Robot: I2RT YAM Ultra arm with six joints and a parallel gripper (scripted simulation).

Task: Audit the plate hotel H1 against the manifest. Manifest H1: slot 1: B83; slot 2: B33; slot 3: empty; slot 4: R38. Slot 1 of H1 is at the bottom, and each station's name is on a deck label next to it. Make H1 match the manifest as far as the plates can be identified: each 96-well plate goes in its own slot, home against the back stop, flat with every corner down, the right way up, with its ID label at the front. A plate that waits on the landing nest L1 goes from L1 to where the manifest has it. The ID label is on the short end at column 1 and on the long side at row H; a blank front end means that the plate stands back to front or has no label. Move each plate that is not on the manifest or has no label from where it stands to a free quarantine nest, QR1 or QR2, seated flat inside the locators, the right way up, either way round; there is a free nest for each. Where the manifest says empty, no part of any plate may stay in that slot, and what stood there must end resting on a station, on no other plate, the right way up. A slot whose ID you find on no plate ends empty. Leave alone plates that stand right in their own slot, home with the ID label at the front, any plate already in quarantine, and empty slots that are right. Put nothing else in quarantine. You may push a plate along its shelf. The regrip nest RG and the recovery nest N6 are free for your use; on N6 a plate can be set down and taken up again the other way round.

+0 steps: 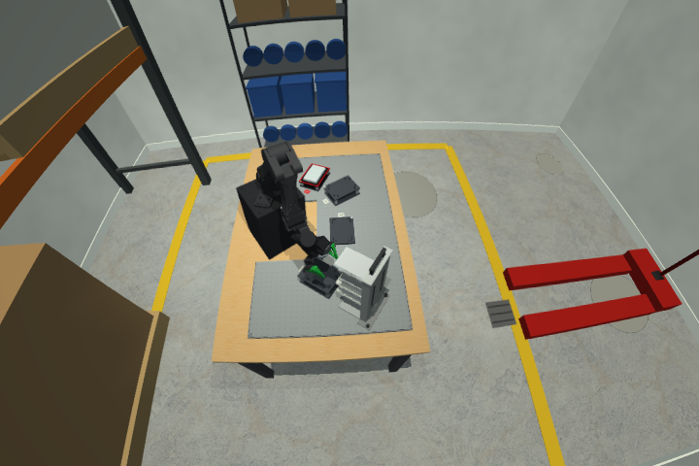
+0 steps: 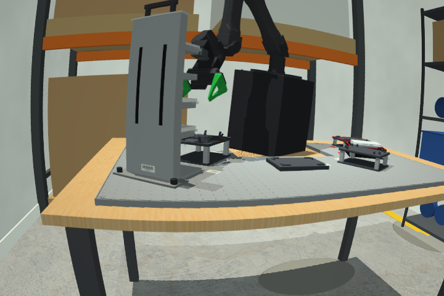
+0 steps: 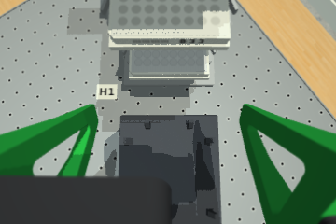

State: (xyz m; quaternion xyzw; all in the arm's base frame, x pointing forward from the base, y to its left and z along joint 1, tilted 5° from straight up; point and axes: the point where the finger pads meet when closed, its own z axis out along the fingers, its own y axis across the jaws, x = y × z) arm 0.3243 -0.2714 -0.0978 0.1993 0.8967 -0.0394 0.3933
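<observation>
My hand is 130 mm above the dark regrip nest, 60 mm past it and 20 mm to the right of it. Round my hand: RG label (180 mm below, 150 mm behind, 60 mm to the left); grey plate hotel H1 (180 mm ahead, 80 mm to the right, 10 mm above); H1 deck label (180 mm below, 100 mm ahead, 60 mm to the left).
</observation>
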